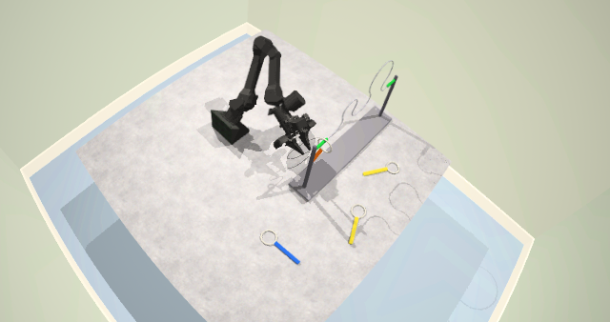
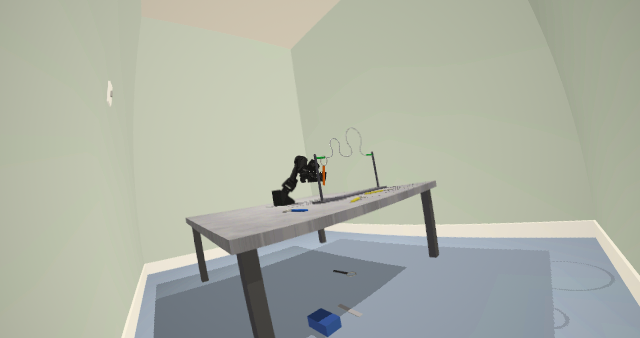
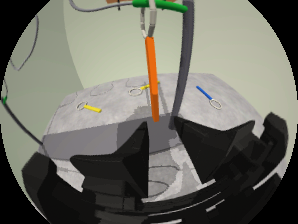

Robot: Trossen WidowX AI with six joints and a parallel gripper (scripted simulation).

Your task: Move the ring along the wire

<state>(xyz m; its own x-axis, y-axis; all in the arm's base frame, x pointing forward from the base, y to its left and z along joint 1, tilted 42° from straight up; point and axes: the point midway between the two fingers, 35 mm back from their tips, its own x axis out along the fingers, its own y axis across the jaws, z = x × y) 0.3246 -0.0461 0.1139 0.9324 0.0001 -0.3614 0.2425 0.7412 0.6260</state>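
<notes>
Right now my gripper tip is 70 mm below the orange-handled ring, 50 mm short of it and 10 mm to the left of it. Also, from my gripper tip: blue-handled ring (340 mm to the right, 130 mm below, 120 mm ahead); then blue box (610 mm below, 420 mm to the right, 290 mm ahead).
</notes>
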